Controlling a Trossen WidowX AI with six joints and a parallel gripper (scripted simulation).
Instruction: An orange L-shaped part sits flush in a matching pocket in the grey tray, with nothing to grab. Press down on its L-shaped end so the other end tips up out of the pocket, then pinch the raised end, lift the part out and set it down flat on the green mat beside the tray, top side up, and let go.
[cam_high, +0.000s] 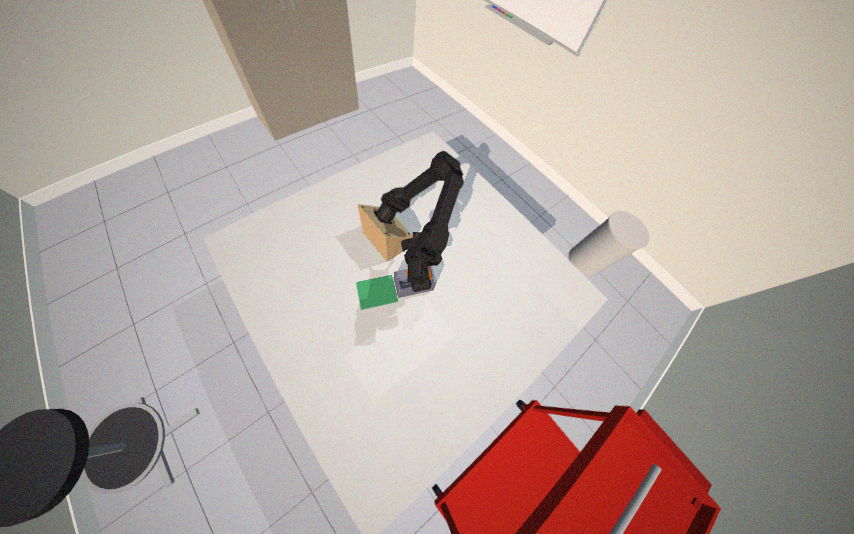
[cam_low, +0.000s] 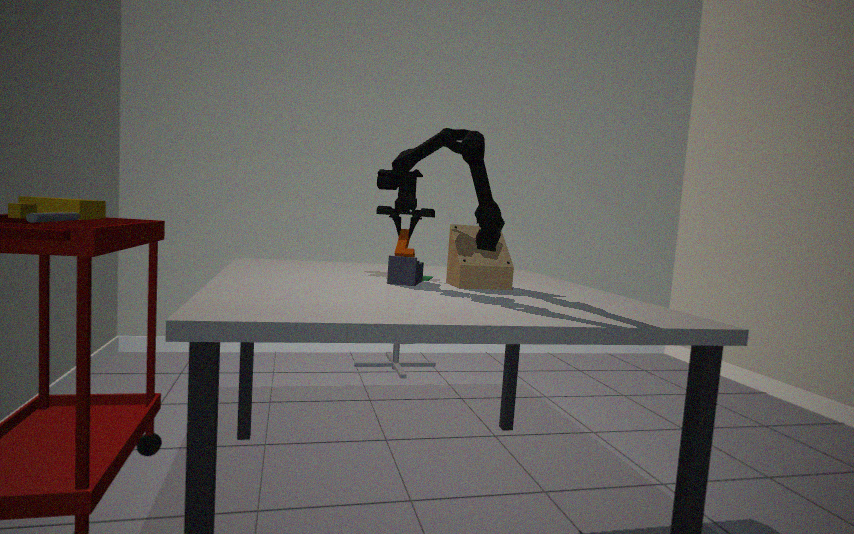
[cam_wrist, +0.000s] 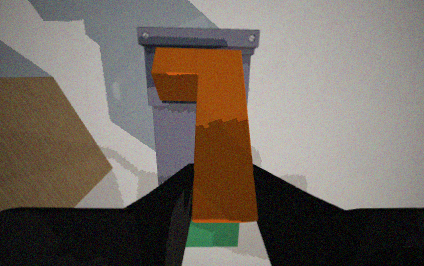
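The green mat lies 6 cm behind my gripper tip, 13 cm to the right of it and 16 cm below it. Also, from my gripper tip: orange L-shaped part (3 cm to the left, 3 cm below).
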